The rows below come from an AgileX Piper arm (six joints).
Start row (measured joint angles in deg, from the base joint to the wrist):
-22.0, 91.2, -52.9, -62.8, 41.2, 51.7
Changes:
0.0, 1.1, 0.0, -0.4, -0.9, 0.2
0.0, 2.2, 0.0, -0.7, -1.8, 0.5
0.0, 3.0, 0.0, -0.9, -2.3, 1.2
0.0, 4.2, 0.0, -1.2, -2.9, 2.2
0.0, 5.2, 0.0, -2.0, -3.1, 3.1
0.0, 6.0, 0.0, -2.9, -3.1, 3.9
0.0, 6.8, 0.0, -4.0, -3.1, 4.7
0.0, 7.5, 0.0, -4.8, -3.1, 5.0
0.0, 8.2, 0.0, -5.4, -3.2, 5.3
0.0, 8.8, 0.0, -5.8, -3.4, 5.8
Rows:
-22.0, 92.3, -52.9, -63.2, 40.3, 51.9
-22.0, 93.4, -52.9, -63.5, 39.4, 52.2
-22.0, 94.2, -52.9, -63.7, 38.9, 52.9
-22.0, 95.4, -52.9, -64.0, 38.3, 53.9
-22.0, 96.4, -52.9, -64.8, 38.1, 54.8
-22.0, 97.2, -52.9, -65.7, 38.1, 55.6
-22.0, 98.0, -52.9, -66.8, 38.1, 56.4
-22.0, 98.7, -52.9, -67.6, 38.1, 56.7
-22.0, 99.4, -52.9, -68.2, 38.0, 57.0
-22.0, 100.0, -52.9, -68.6, 37.8, 57.5

